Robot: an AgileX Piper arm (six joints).
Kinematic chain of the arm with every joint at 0, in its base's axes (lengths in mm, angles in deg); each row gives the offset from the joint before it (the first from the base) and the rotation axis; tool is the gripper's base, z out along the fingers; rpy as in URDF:
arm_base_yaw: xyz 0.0 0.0 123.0 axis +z
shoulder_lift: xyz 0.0 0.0 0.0 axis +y
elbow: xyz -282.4 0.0 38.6 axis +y
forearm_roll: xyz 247.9 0.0 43.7 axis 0.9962 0 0.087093
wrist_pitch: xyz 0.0 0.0 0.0 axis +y
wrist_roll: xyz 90.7 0.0 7.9 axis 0.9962 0 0.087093
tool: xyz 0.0 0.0 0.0 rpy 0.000 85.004 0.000
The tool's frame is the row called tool.
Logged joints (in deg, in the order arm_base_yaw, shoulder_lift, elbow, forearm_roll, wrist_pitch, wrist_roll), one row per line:
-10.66, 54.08, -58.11, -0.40, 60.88, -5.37
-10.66, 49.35, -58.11, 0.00, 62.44, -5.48
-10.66, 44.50, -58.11, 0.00, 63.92, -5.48
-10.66, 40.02, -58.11, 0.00, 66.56, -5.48
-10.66, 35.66, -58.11, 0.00, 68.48, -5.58
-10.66, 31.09, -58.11, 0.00, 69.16, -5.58
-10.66, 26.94, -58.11, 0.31, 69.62, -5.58
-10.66, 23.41, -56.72, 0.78, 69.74, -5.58
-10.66, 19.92, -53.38, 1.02, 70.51, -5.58
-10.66, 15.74, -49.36, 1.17, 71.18, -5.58
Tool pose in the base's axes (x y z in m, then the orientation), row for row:
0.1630, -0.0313, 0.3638, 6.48, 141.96, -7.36
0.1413, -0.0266, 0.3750, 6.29, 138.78, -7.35
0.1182, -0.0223, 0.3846, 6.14, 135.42, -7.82
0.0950, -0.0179, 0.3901, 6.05, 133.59, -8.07
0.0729, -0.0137, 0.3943, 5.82, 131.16, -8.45
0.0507, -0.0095, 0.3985, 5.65, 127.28, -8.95
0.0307, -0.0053, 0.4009, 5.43, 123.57, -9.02
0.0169, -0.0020, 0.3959, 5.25, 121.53, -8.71
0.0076, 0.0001, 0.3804, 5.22, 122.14, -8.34
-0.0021, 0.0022, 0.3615, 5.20, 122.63, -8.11
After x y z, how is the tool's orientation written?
As a rotation vector, in degrees.
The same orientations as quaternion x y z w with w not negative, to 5 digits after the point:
0.04310, 0.94411, -0.04895, 0.32311
0.04237, 0.93476, -0.04951, 0.34925
0.04189, 0.92399, -0.05336, 0.37635
0.04156, 0.91779, -0.05544, 0.39097
0.04034, 0.90920, -0.05858, 0.41024
0.03971, 0.89463, -0.06291, 0.44057
0.03866, 0.87983, -0.06422, 0.46934
0.03764, 0.87138, -0.06245, 0.48515
0.03735, 0.87405, -0.05968, 0.48072
0.03715, 0.87615, -0.05794, 0.47710

